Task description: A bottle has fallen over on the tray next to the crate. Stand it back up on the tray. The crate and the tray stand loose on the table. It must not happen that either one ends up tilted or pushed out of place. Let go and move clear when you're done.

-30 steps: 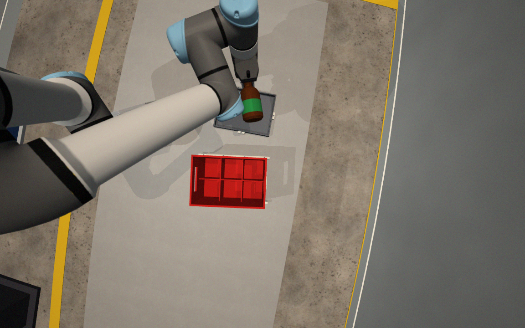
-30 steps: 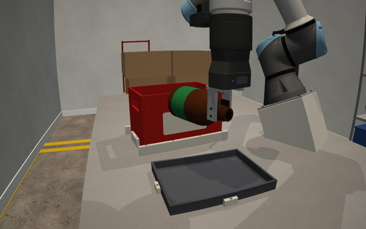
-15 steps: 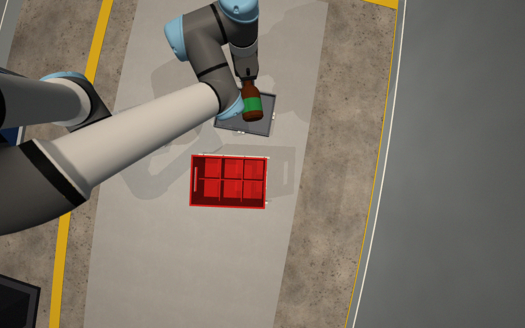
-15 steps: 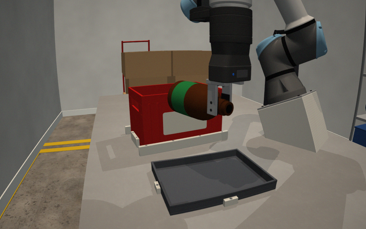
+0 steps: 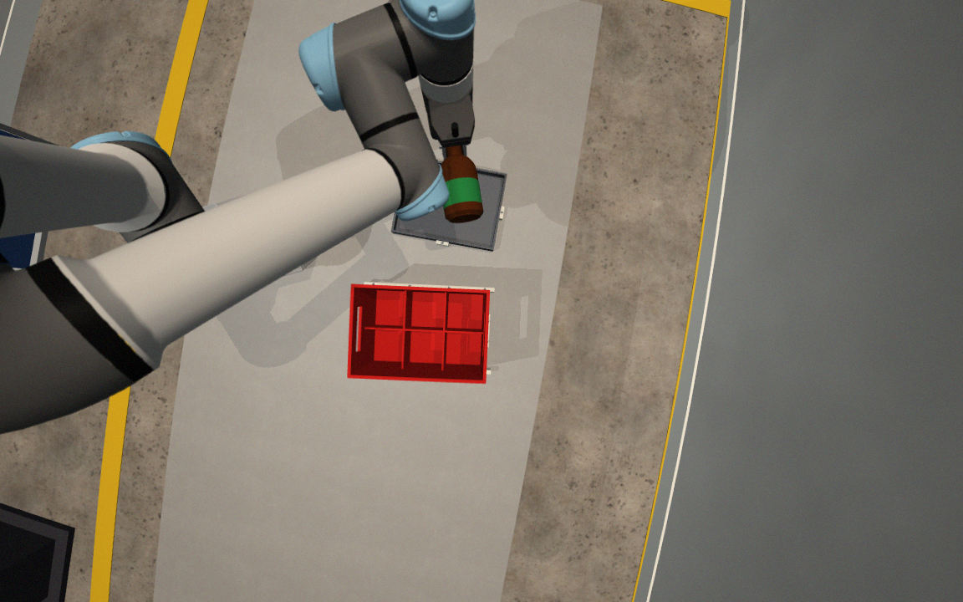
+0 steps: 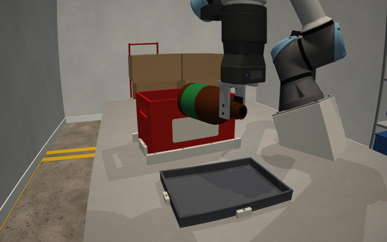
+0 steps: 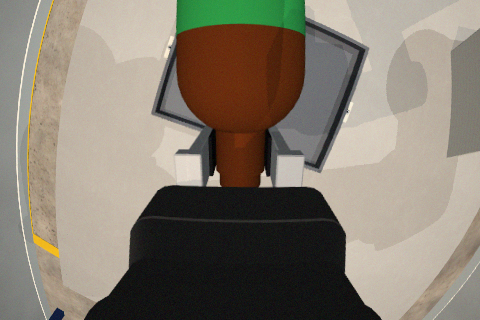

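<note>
Now: the bottle 50 mm to the right of my hand, 20 mm ahead of it and 10 mm below it. Also, from my hand: red crate (360 mm to the right, 120 mm below, 20 mm ahead); then dark grey tray (190 mm below, 50 mm to the right, 10 mm behind).
</note>
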